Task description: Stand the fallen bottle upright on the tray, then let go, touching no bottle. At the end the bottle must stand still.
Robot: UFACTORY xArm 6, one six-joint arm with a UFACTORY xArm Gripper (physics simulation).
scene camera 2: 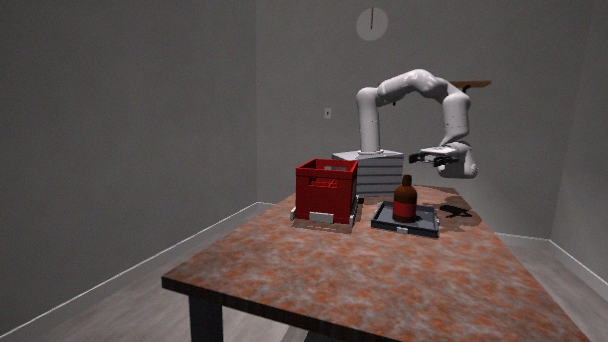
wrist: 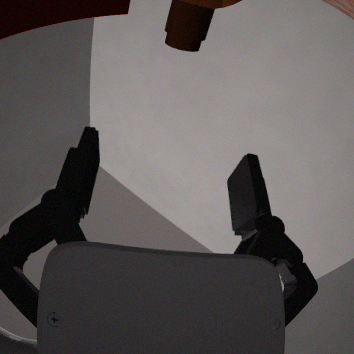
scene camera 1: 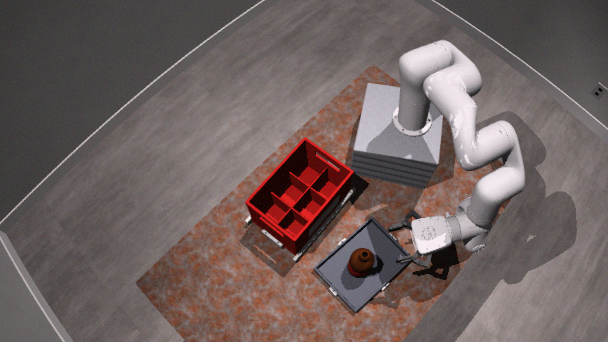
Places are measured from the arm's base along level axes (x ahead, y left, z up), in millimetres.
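Pixels of known places: gripper, fingertip midpoint: (scene camera 2: 421, 160) (wrist: 169, 154) (scene camera 1: 392, 245); arm's base, link origin: (scene camera 2: 370, 152) (scene camera 1: 412, 120).
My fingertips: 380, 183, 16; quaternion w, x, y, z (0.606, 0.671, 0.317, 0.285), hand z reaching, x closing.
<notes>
For each thing: its middle in the pictures, then the offset to it from my fingertips, as dx, dy, dz. "spot": a spot on its surface instead. Level surfaces: height alone.
- brown bottle with a red label, body centre: (scene camera 1: 361, 260) (scene camera 2: 405, 197) +56, -48, -121
- grey tray, surface spot: (scene camera 1: 343, 296) spot: +162, -26, -199
- red crate with compartments, body centre: (scene camera 1: 300, 197) (scene camera 2: 329, 187) +16, -316, -116
- rust-mottled table, surface height: dz -204
A brown bottle with a red label (scene camera 1: 362, 261) (scene camera 2: 405, 202) stands upright on the grey tray (scene camera 1: 343, 296) (scene camera 2: 425, 231). Its neck (wrist: 187, 27) shows at the top of the wrist view, beyond the fingertips and apart from them. My gripper (scene camera 1: 395, 244) (scene camera 2: 423, 160) (wrist: 169, 154) is open, with nothing between its fingers. It is level, higher than the bottle's top, back and to the right of the bottle in the second scene view, and touches no bottle. The bottle's base is partly hidden by the tray's rim in that view.
A red crate with compartments (scene camera 1: 272, 231) (scene camera 2: 325, 200) stands beside the tray, to its left in the second scene view, with white brackets around its foot. The arm's grey pedestal (scene camera 1: 392, 167) (scene camera 2: 381, 175) is behind them on the rust-mottled table (scene camera 1: 225, 295) (scene camera 2: 340, 280).
</notes>
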